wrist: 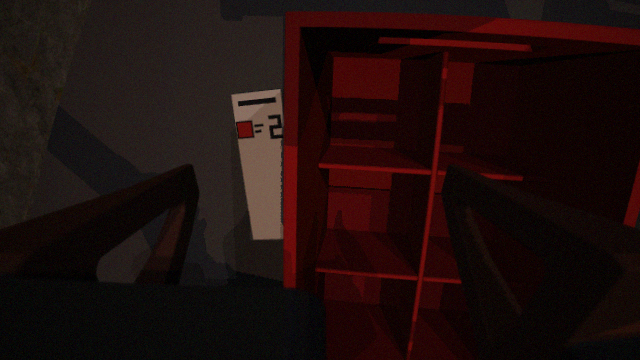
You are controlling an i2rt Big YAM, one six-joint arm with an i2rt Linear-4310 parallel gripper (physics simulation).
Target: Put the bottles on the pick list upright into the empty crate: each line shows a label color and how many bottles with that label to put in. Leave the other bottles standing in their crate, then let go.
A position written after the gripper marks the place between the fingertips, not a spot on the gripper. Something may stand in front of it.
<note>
In view: the gripper (320, 178) and a pick list (259, 118).
</note>
